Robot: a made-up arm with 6 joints.
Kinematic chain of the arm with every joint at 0, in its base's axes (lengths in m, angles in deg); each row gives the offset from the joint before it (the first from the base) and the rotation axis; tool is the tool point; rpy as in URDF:
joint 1: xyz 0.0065 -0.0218 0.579 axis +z
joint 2: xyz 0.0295 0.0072 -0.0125 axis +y
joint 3: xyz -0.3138 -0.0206 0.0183 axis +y
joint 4: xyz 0.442 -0.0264 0.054 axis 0.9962 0 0.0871
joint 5: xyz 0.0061 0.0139 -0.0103 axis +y
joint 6: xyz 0.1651 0.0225 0.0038 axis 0.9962 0 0.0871
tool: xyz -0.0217 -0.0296 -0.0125 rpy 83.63 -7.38 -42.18
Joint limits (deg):
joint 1: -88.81..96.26
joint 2: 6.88..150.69
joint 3: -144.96..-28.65
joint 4: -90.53..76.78
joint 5: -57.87..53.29
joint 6: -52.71..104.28
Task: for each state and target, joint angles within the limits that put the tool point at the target. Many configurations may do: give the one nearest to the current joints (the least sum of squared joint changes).
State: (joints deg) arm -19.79 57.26 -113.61 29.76 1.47 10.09
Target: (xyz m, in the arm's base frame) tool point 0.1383 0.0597 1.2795
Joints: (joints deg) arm 16.71 47.96 -103.93 44.39 27.43 17.84
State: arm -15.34 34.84 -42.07 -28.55 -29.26 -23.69
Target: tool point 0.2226 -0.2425 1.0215
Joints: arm -42.32 35.29 -51.57 -24.99 -25.18 -22.62
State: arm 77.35 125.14 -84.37 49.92 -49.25 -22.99
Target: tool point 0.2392 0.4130 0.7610
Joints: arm 76.31 72.35 -46.80 54.42 -57.87 -27.86
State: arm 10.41 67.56 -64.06 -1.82 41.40 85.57
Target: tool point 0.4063 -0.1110 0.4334
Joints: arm -10.05 95.81 -49.87 -9.67 36.64 84.29
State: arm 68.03 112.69 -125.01 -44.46 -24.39 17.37
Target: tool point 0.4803 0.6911 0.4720
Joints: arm 58.07 149.93 -120.23 -44.56 -19.81 18.63
